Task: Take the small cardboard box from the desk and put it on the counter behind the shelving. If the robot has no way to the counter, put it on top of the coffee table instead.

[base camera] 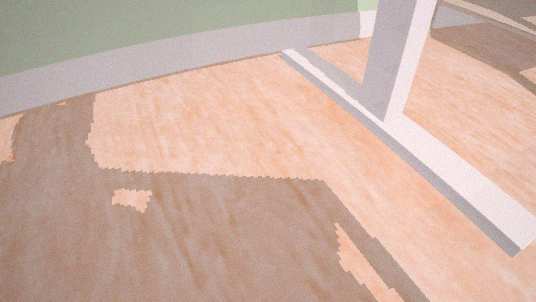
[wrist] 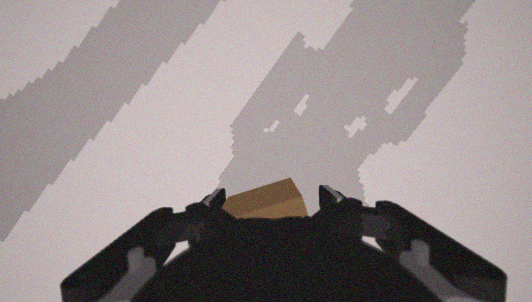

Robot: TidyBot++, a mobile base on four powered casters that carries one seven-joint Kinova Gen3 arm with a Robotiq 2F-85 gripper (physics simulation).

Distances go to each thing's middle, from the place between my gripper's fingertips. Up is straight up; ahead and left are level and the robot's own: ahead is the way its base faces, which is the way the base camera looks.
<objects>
I see the small cardboard box (wrist: pixel 280 199) 1 cm behind my hand, 3 cm to the right of it and 2 cm above it.
</objects>
